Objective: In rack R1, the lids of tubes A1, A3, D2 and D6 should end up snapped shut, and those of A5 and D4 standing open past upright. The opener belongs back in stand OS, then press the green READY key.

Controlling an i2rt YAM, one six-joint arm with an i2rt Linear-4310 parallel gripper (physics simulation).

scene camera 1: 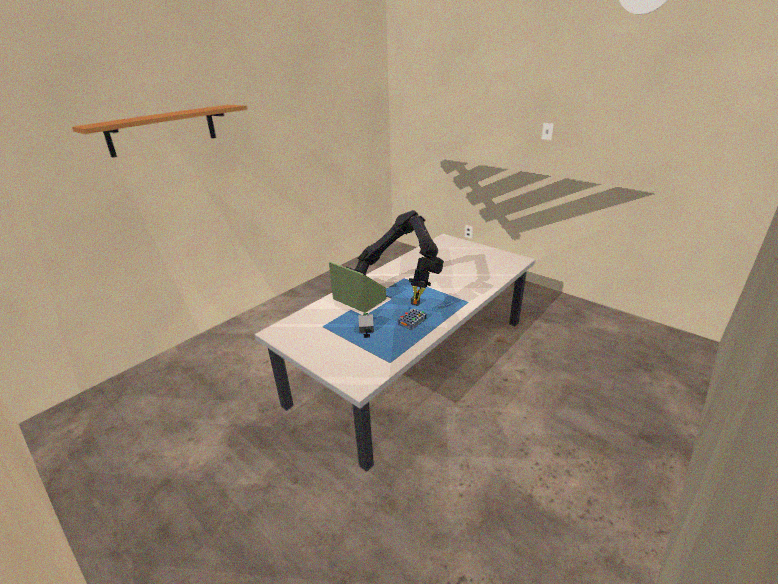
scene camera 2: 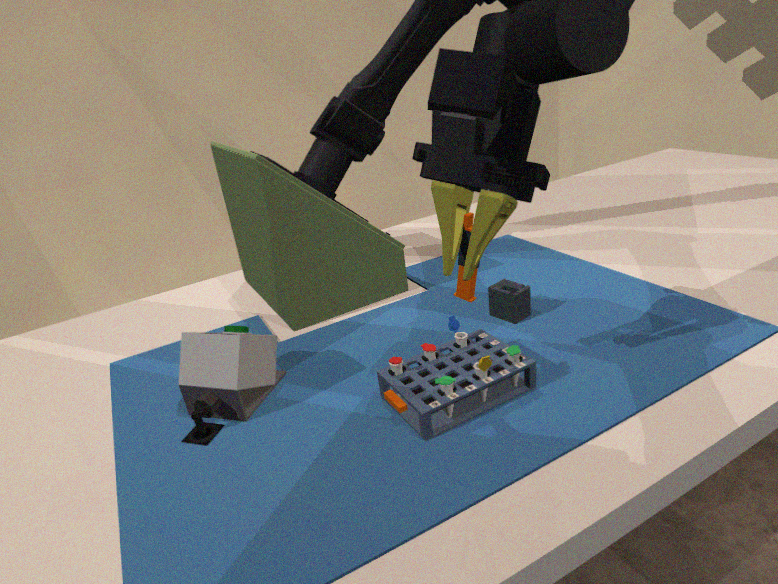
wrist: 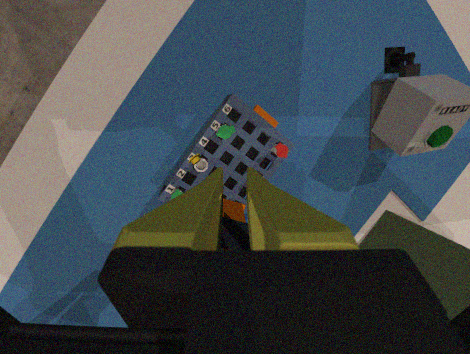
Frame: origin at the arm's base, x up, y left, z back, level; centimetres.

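Seen in the pictures: gripper, fingertip midpoint: (scene camera 1: 415,300) (scene camera 2: 456,277) (wrist: 235,176); arm's base, link origin: (scene camera 1: 358,275) (scene camera 2: 309,194).
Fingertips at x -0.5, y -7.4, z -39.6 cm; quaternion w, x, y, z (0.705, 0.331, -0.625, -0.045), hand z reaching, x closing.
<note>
Offsets run from my fingertips to a thing's middle. "*": to the spot under its first point. Level surfaces: height alone.
My gripper (scene camera 2: 461,267) (wrist: 235,176) (scene camera 1: 416,293) is shut on the orange opener @[dz +1.4, dx +0.5, dy +2.9 cm] (scene camera 2: 466,285) (wrist: 233,210), held upright above the blue mat @[dx -13.4 cm] (scene camera 2: 251,503). It hangs behind rack R1 @[dz +2.6, dx -10.5, dy +0.7 cm] (scene camera 2: 411,420) (wrist: 245,110) (scene camera 1: 411,319) and just left of the dark stand OS @[dz +9.5, dx -11.4, dy +16.5 cm] (scene camera 2: 510,300), which is empty. In the rack, red lids (scene camera 2: 395,360) (scene camera 2: 428,348) and green lids (scene camera 2: 445,380) (scene camera 2: 513,350) sit on tubes. A blue lid @[dz +5.9, dx -8.5, dy +4.4 cm] (scene camera 2: 452,322) stands up behind an open white tube @[* dz +4.6, dx -9.3, dy +3.9 cm] (scene camera 2: 460,338). A yellow lid @[dz -1.3, dx -8.4, dy +1.3 cm] (scene camera 2: 483,363) (wrist: 194,159) is tipped up. The green READY key (scene camera 2: 235,328) (wrist: 439,135) sits on a grey box @[* dz +15.5, dx -8.1, dy -16.7 cm] (scene camera 2: 227,371) (wrist: 410,110).
A green wedge-shaped panel (scene camera 2: 307,252) (wrist: 422,247) (scene camera 1: 355,287) stands at the back left of the mat, close to the arm. A small black fitting @[* dz +15.0, dx -12.7, dy -20.8 cm] (scene camera 2: 201,430) lies in front of the grey box. The white table @[dx -13.7 cm] (scene camera 2: 659,188) ends just past the mat's front edge.
</note>
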